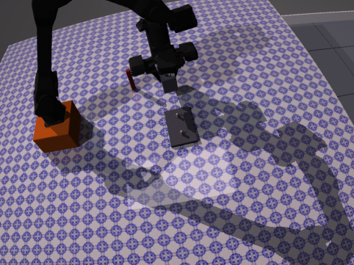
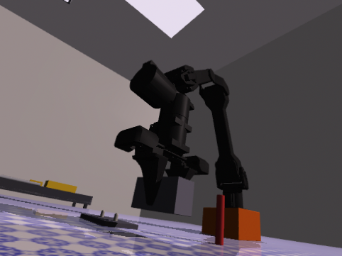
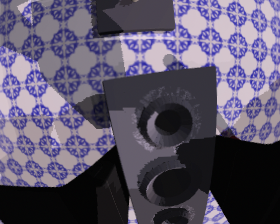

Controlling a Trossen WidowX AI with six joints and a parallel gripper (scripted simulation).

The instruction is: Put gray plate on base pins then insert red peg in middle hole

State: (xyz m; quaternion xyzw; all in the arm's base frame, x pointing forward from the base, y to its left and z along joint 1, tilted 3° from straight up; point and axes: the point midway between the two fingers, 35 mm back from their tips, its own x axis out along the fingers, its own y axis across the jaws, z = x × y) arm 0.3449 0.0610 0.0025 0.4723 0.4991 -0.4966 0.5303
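Now: the dark base 15 cm to the right of my gripper tip and 3 cm below it. From my gripper tip the other things lie so: red peg 11 cm behind, 4 cm to the left; gray plate 3 cm above.
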